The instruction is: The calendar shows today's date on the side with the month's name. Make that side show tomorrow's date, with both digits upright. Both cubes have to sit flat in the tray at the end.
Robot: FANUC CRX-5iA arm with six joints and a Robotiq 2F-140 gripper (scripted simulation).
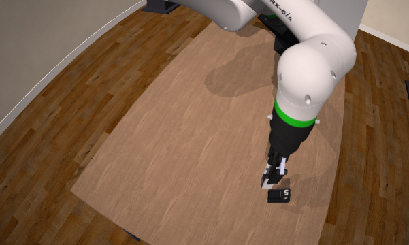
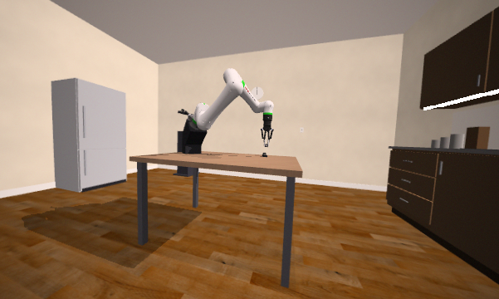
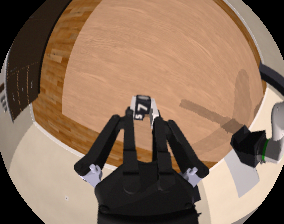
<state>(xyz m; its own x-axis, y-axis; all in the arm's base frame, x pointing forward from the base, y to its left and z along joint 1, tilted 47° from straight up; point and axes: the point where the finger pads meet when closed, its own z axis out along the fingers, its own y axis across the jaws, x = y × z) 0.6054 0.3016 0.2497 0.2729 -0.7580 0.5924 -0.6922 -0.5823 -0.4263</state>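
Right now the black tray is 20 mm behind my hand, 60 mm to the left of it and 140 mm below it.
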